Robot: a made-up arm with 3 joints. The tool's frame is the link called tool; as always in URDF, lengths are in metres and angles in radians. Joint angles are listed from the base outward.
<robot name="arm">
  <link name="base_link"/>
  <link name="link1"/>
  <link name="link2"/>
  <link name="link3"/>
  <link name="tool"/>
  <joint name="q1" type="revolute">
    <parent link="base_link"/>
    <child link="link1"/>
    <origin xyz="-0.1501 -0.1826 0.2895" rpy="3.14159 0 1.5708"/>
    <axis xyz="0 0 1"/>
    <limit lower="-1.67" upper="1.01"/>
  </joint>
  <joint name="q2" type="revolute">
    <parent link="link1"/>
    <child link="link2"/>
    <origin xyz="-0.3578 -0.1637 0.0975" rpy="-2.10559 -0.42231 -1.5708"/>
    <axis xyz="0 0 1"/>
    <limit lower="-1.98" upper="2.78"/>
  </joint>
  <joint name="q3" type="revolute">
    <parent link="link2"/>
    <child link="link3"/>
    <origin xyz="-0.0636 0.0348 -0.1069" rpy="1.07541 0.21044 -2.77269"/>
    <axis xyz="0 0 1"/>
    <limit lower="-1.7" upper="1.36"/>
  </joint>
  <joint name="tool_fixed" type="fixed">
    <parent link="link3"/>
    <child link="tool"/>
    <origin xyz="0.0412 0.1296 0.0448" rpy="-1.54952 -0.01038 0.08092"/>
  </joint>
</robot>
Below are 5 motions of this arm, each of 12 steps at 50 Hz.
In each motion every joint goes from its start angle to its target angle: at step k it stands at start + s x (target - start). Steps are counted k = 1, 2, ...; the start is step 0. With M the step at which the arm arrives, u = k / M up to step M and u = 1 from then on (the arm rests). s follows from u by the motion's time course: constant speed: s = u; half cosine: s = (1 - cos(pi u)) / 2; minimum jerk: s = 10 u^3 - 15 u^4 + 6 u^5.
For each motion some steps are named. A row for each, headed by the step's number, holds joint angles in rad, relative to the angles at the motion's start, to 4 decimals.
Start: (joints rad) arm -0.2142 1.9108 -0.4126
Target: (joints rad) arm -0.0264 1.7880 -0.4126
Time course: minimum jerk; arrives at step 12
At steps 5, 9, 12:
5: 0.0651 -0.0426 0.0000
9: 0.1684 -0.1101 0.0000
12: 0.1878 -0.1228 0.0000

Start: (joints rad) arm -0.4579 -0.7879 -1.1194
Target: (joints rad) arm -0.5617 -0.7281 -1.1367
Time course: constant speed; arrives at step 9
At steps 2, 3, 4, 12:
2: -0.0231 0.0133 -0.0038
3: -0.0346 0.0199 -0.0058
4: -0.0461 0.0266 -0.0077
12: -0.1038 0.0598 -0.0173

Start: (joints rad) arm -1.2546 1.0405 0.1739
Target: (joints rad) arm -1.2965 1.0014 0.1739
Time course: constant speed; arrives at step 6
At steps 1, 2, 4, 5, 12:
1: -0.0070 -0.0065 0.0000
2: -0.0140 -0.0130 0.0000
4: -0.0279 -0.0261 0.0000
5: -0.0349 -0.0326 0.0000
12: -0.0419 -0.0391 0.0000

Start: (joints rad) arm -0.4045 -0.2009 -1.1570
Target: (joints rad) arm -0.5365 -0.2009 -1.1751
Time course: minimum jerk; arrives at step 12
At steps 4, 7, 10, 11, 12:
4: -0.0277 0.0000 -0.0038
7: -0.0862 0.0000 -0.0118
10: -0.1273 0.0000 -0.0175
11: -0.1313 0.0000 -0.0180
12: -0.1320 0.0000 -0.0181

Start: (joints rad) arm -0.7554 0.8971 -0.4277
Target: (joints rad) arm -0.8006 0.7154 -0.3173
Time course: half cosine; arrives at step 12
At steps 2, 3, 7, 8, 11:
2: -0.0030 -0.0122 0.0074
3: -0.0066 -0.0266 0.0162
7: -0.0284 -0.1144 0.0695
8: -0.0339 -0.1363 0.0828
11: -0.0444 -0.1786 0.1085

